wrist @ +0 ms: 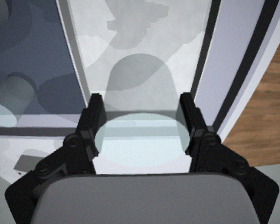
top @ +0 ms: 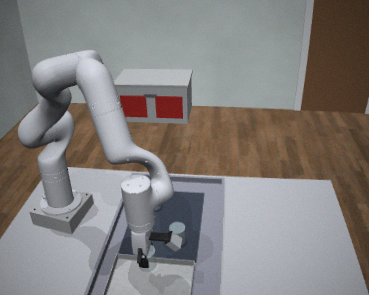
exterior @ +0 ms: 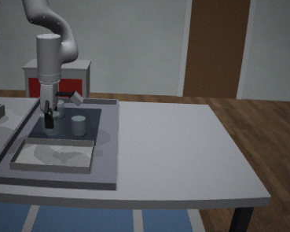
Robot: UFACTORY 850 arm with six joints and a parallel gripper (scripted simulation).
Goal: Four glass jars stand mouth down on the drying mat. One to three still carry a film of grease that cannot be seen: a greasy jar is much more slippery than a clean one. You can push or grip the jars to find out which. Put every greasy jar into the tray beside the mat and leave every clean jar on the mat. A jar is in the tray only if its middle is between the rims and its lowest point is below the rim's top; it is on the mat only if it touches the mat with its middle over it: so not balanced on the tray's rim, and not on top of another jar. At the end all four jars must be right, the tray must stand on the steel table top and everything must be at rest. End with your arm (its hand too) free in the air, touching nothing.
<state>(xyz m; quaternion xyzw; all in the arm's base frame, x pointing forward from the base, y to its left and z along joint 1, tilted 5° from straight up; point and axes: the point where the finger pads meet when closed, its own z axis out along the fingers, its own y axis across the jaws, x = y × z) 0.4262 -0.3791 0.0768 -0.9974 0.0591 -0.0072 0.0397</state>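
Now: hand 150 mm above the white tray. Round my hand: dark drying mat: 320 mm to the left, 160 mm below, 40 mm ahead.
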